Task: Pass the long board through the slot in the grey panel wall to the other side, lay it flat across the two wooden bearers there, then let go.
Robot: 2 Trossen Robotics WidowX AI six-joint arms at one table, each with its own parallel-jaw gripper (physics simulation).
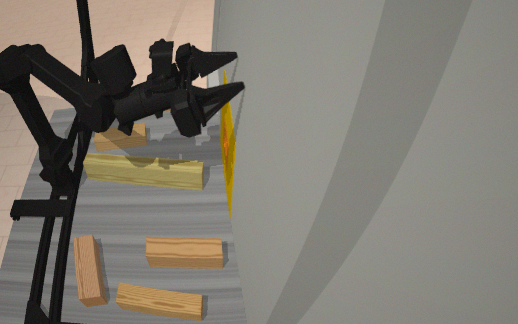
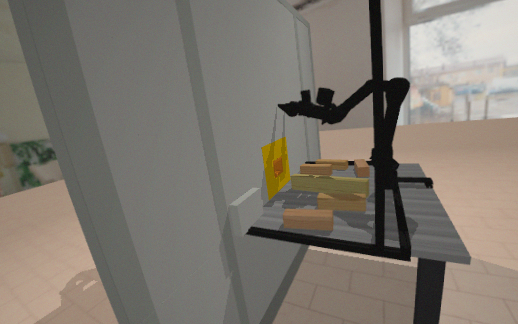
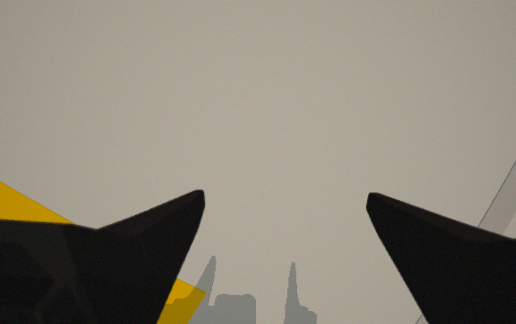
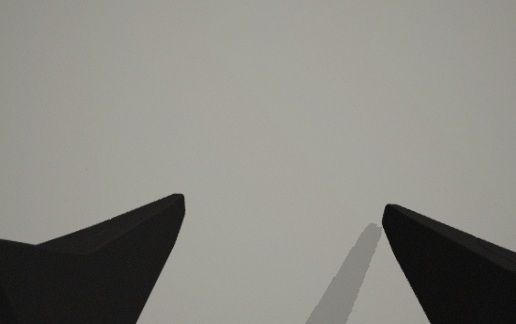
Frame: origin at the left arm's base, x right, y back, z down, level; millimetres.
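Where they show: left gripper, between the fingertips: (image 3: 285, 199); right gripper, between the fingertips: (image 1: 240, 68) (image 2: 281, 104) (image 4: 283, 208); right arm's base, origin of its link: (image 1: 64, 186) (image 2: 387, 186).
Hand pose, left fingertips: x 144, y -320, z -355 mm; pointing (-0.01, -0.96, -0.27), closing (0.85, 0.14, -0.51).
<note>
Each offset is from my left fingertips to the top centre of the thing. "*": to the spot under its first point. Level surfaces: height alone.
A long yellowish board {dx -112, dy -373, dz +312 mm} (image 1: 145, 173) (image 2: 330, 184) lies level on the right arm's side of the grey panel wall (image 1: 450, 150) (image 2: 240, 90) (image 3: 280, 100) (image 4: 280, 100). The wall's yellow plate (image 1: 228, 175) (image 2: 269, 156) (image 3: 20, 206) carries an orange-rimmed slot {* dx -88, dy -160, dz +291 mm} (image 1: 226, 144) (image 2: 278, 167). Which blocks are the two bearers, I cannot tell. My right gripper (image 1: 240, 70) (image 2: 281, 107) (image 4: 283, 208) is open and empty, high above the table, its tips close to the wall above the yellow plate. My left gripper (image 3: 285, 199) is open and empty, facing the wall, with part of the yellow plate behind one finger.
Short wooden blocks lie around the long board on the grey table {dz +374 mm} (image 1: 120, 212) (image 2: 440, 215): one block {dx -337, dy -271, dz +324 mm} (image 1: 184, 252) near the wall, another {dx -383, dy -487, dz +327 mm} (image 1: 90, 270) farther out, another {dx -450, dy -330, dz +330 mm} (image 1: 160, 301) at the bottom. A whitish raised piece {* dx +228, dy -193, dz +311 mm} (image 2: 246, 210) stands against the wall. Black frame bars (image 2: 330, 243) run along the table edge.
</note>
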